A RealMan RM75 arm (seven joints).
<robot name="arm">
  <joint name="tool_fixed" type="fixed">
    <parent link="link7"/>
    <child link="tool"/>
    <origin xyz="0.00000 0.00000 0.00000" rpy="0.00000 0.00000 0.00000"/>
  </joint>
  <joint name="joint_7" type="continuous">
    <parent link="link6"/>
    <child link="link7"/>
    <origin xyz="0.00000 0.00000 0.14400" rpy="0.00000 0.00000 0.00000"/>
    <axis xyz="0 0 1"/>
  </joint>
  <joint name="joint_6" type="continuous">
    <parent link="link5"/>
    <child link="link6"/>
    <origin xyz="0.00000 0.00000 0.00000" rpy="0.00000 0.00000 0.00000"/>
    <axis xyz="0 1 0"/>
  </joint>
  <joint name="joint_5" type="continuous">
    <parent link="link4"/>
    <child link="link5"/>
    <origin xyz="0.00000 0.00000 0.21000" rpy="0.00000 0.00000 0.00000"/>
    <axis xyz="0 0 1"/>
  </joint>
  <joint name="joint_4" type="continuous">
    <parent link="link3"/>
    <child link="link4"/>
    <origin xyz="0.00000 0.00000 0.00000" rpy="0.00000 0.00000 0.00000"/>
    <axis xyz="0 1 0"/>
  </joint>
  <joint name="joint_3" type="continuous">
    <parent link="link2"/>
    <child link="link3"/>
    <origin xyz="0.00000 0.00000 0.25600" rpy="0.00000 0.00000 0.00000"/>
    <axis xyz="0 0 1"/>
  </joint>
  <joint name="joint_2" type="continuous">
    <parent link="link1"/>
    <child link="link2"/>
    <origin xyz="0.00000 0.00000 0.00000" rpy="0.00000 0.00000 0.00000"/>
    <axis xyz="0 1 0"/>
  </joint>
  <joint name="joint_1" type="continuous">
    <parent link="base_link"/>
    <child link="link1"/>
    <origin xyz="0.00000 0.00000 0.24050" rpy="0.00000 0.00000 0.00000"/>
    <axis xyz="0 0 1"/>
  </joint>
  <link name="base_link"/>
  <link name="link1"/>
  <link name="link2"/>
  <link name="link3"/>
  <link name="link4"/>
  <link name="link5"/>
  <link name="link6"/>
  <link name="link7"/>
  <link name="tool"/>
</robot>
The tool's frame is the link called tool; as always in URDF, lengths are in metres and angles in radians. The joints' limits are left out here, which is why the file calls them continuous.
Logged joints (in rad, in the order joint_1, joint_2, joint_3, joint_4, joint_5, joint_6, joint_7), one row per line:
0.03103 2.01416 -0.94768 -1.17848 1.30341 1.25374 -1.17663
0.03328 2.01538 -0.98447 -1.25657 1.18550 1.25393 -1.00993
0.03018 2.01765 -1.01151 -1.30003 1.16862 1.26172 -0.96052
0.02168 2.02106 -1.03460 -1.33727 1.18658 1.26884 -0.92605
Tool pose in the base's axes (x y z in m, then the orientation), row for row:
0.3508 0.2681 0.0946 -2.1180 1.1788 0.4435
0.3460 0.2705 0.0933 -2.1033 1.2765 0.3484
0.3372 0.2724 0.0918 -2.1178 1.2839 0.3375
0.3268 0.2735 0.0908 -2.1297 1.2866 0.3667
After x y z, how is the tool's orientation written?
As a rotation vector, in radians.
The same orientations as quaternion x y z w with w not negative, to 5 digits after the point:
-0.81068 0.45120 0.16975 0.33227
-0.80121 0.48626 0.13272 0.32248
-0.80400 0.48742 0.12813 0.31557
-0.80557 0.48666 0.13871 0.30818

